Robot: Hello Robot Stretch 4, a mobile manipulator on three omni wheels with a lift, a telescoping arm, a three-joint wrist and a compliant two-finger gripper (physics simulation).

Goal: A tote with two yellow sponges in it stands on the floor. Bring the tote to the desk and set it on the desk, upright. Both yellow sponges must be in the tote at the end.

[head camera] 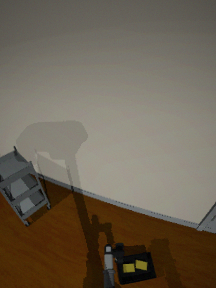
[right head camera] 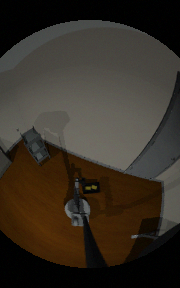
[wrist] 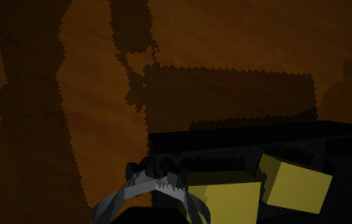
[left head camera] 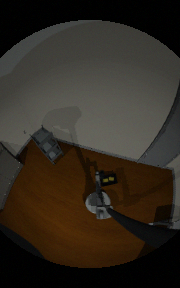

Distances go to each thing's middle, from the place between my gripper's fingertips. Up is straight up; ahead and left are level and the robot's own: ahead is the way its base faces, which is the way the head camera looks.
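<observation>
Black tote (head camera: 145,257): from my hand, 50 mm behind, 150 mm to the right, 30 mm below.
</observation>
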